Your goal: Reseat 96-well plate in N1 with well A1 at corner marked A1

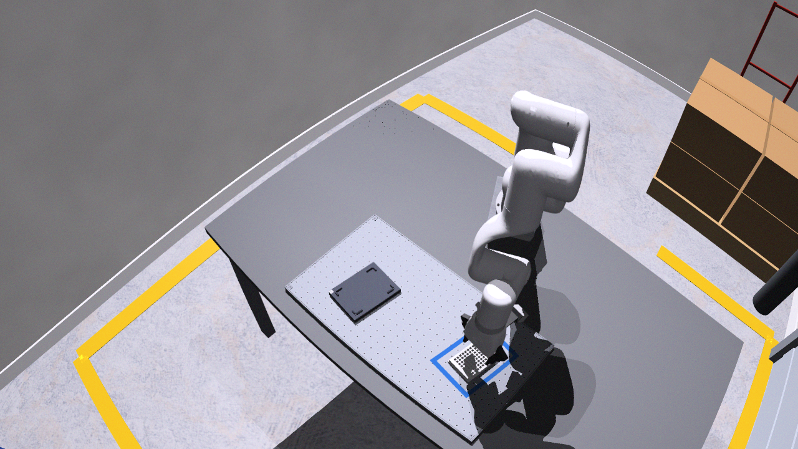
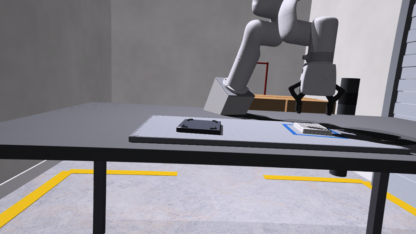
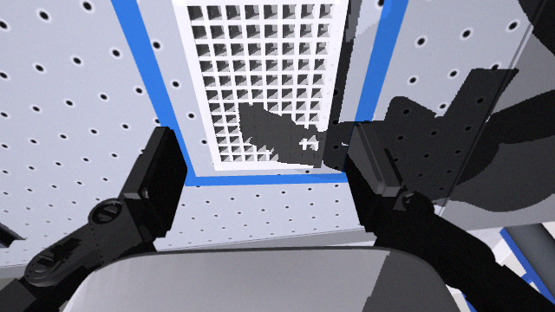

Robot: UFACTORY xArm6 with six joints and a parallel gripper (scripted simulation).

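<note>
Now: hand 60 mm above the white 96-well plate. From my hand the other things lie so: A1 label (440 mm to the right, 80 mm ahead, 50 mm below); then plate nest N1 (370 mm to the right, 60 mm below, 20 mm ahead).
</note>
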